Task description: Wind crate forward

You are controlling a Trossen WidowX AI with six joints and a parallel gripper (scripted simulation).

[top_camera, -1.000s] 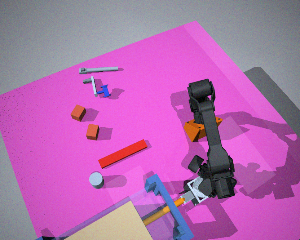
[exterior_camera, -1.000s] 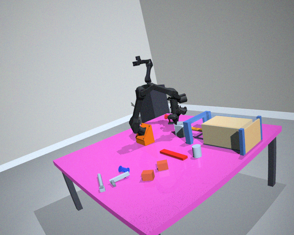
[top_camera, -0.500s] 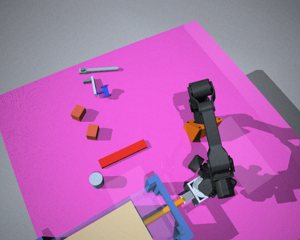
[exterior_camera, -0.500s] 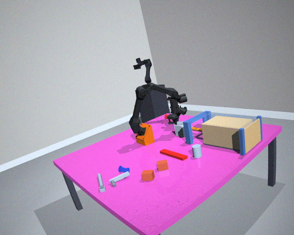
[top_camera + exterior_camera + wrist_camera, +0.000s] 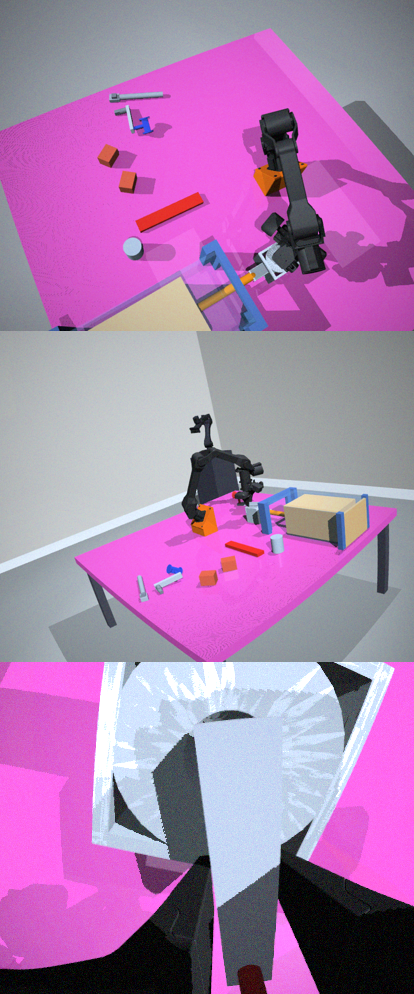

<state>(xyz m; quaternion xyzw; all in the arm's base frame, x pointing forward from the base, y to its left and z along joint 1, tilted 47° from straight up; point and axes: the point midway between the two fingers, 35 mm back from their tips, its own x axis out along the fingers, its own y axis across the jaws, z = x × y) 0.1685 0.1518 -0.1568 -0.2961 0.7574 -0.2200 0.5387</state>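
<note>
Now: gripper tip 20 mm past the winch handle, 10 mm to the left of it and 20 mm below it. Also, from my gripper tip: red knob (50 mm behind, 20 mm to the right, 50 mm above); blue steel frame (200 mm ahead, 20 mm above); grey winch (20 mm ahead, 60 mm below).
</note>
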